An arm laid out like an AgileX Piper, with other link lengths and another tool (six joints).
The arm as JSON. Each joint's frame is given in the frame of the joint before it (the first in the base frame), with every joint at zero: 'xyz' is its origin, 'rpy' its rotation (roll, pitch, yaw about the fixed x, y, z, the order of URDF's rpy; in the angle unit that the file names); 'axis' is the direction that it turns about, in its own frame. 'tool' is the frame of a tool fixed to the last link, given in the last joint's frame.
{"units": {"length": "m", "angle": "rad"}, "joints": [
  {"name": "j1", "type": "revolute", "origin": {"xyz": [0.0, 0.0, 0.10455], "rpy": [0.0, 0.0, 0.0]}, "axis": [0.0, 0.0, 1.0]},
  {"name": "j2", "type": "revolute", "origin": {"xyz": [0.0, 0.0, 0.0], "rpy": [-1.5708, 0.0, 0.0]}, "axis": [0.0, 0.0, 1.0]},
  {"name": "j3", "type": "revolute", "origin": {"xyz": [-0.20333, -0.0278, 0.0], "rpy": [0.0, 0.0, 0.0]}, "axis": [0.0, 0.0, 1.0]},
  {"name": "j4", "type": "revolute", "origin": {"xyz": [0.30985, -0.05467, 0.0], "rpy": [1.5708, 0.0, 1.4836]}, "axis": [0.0, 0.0, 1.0]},
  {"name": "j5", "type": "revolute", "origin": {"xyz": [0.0, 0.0, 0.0], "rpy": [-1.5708, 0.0, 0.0]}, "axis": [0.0, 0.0, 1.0]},
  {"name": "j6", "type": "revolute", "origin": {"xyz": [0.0, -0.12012, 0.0], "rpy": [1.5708, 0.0, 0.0]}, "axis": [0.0, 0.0, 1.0]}
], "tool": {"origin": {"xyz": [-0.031, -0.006, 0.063], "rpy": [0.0, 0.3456, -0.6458]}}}
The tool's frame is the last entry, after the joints.
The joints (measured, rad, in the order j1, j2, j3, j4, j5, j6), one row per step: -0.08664 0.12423 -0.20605 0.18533 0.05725 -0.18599; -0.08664 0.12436 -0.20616 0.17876 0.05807 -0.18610; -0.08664 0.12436 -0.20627 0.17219 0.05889 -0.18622; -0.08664 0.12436 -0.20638 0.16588 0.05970 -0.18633; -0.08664 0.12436 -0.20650 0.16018 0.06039 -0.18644; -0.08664 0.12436 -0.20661 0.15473 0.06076 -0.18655; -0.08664 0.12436 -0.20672 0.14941 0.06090 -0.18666; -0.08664 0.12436 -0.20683 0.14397 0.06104 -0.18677; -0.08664 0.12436 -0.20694 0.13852 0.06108 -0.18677; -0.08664 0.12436 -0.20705 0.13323 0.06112 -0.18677; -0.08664 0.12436 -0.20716 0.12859 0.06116 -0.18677
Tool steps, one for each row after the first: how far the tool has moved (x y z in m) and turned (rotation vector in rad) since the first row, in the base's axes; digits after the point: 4 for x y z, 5 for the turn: 0.0001 0.0002 -0.0001 -0.00651 0.00139 -0.00097; 0.0001 0.0003 -0.0002 -0.01305 0.00266 -0.00195; 0.0001 0.0005 -0.0002 -0.01932 0.00390 -0.00289; 0.0002 0.0006 -0.0003 -0.02499 0.00495 -0.00375; 0.0002 0.0007 -0.0003 -0.03044 0.00568 -0.00463; 0.0002 0.0009 -0.0002 -0.03577 0.00617 -0.00553; 0.0002 0.0010 -0.0002 -0.04123 0.00667 -0.00644; 0.0002 0.0011 -0.0001 -0.04658 0.00707 -0.00737; 0.0002 0.0012 -0.0001 -0.05178 0.00745 -0.00827; 0.0002 0.0013 0.0000 -0.05634 0.00778 -0.00906
